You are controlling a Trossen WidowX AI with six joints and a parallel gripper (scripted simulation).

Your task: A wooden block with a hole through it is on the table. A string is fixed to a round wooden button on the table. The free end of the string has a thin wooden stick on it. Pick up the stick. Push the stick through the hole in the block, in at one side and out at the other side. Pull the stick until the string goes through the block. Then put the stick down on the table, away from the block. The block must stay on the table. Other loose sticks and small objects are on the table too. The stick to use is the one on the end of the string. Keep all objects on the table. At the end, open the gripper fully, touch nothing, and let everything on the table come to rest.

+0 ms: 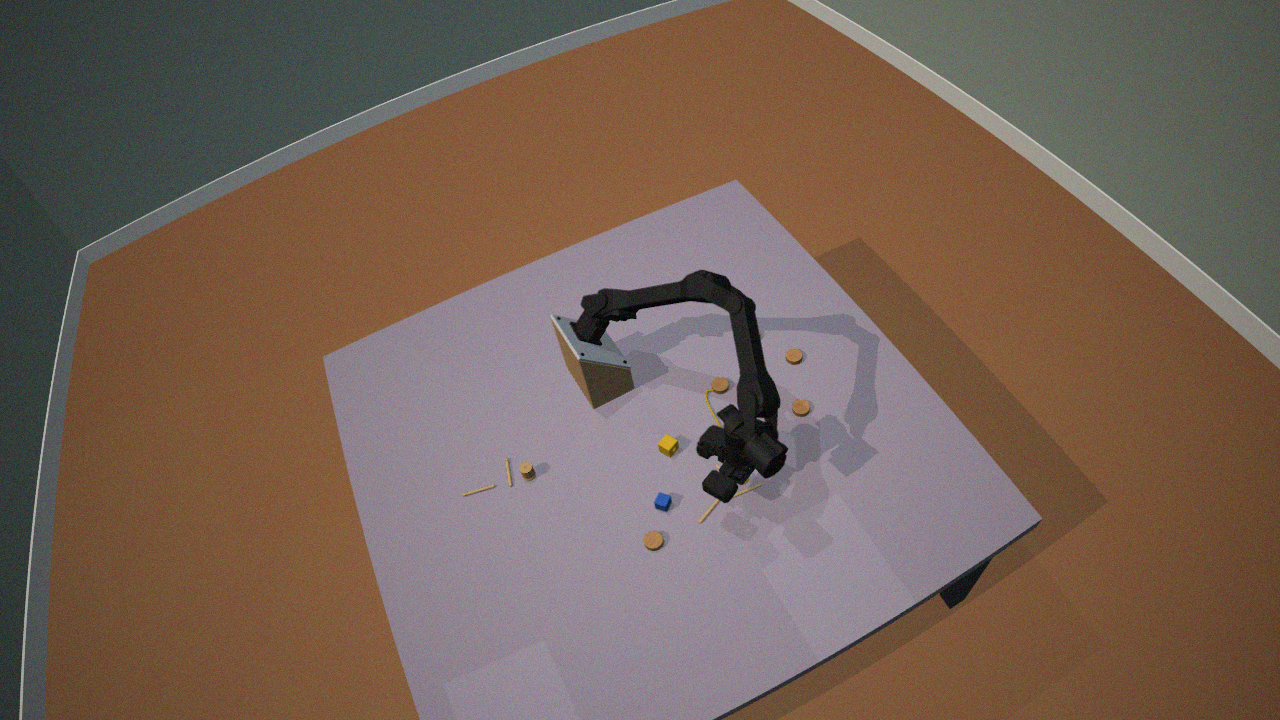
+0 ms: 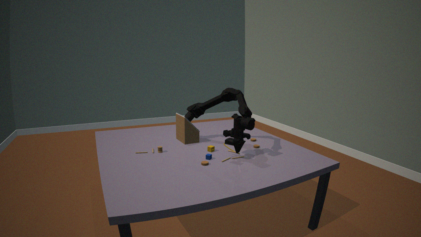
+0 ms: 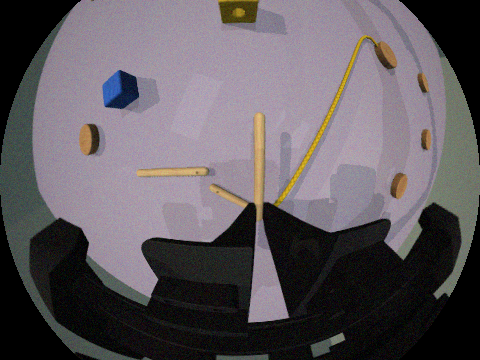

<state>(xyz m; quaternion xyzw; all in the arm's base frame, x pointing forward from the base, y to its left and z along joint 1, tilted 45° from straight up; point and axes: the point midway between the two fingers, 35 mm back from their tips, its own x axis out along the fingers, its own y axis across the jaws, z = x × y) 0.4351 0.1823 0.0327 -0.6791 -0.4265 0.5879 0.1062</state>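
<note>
The yellow block lies 160 mm behind my gripper tip, 90 mm to the right of it and 10 mm below it. Round my gripper tip: blue cube: 160 mm to the right, 40 mm behind, 10 mm below; then round wooden button: 250 mm behind, 80 mm to the left, 20 mm below; then thin wooden stick: 10 mm to the right, 10 mm behind.
</note>
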